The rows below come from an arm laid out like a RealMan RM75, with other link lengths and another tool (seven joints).
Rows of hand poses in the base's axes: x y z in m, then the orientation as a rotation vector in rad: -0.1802, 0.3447, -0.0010, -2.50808, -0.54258, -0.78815; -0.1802, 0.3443, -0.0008, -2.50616, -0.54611, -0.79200; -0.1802, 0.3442, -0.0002, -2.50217, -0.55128, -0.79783; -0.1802, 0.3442, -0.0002, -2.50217, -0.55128, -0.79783; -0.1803, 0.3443, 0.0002, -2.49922, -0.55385, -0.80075; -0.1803, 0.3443, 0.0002, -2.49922, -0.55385, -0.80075; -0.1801, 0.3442, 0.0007, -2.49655, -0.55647, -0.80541; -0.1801, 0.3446, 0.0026, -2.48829, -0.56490, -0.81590; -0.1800, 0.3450, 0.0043, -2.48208, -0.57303, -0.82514; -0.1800, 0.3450, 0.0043, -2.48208, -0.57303, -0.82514; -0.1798, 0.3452, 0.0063, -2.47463, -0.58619, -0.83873; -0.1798, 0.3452, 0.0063, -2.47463, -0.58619, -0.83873; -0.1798, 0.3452, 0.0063, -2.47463, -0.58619, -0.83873; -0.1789, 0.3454, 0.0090, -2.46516, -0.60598, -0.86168; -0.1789, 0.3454, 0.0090, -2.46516, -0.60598, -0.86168; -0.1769, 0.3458, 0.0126, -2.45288, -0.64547, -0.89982; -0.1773, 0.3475, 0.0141, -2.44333, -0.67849, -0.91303; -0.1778, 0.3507, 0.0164, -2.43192, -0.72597, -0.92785; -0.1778, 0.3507, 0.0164, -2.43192, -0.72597, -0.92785; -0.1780, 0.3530, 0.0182, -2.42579, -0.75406, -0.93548
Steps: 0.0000, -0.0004, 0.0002, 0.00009, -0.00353, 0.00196; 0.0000, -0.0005, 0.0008, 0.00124, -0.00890, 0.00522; 0.0000, -0.0005, 0.0008, 0.00124, -0.00890, 0.00522; -0.0001, -0.0004, 0.0012, 0.00266, -0.01164, 0.00719; -0.0001, -0.0004, 0.0012, 0.00266, -0.01164, 0.00719; 0.0001, -0.0005, 0.0017, 0.00365, -0.01562, 0.00867; 0.0001, -0.0001, 0.0036, 0.00690, -0.02521, 0.01438; 0.0002, 0.0003, 0.0053, 0.00850, -0.03375, 0.01942; 0.0002, 0.0003, 0.0053, 0.00850, -0.03375, 0.01942; 0.0004, 0.0005, 0.0073, 0.00880, -0.04649, 0.02691; 0.0004, 0.0005, 0.0073, 0.00880, -0.04649, 0.02691; 0.0004, 0.0005, 0.0073, 0.00880, -0.04649, 0.02691; 0.0013, 0.0007, 0.0100, 0.00722, -0.06736, 0.03683; 0.0013, 0.0007, 0.0100, 0.00722, -0.06736, 0.03683; 0.0033, 0.0011, 0.0136, -0.00169, -0.10316, 0.05571; 0.0029, 0.0028, 0.0151, -0.00811, -0.11984, 0.07567; 0.0024, 0.0060, 0.0174, -0.01952, -0.14078, 0.10426; 0.0024, 0.0060, 0.0174, -0.01952, -0.14078, 0.10426; 0.0022, 0.0083, 0.0192, -0.02700, -0.15235, 0.12107
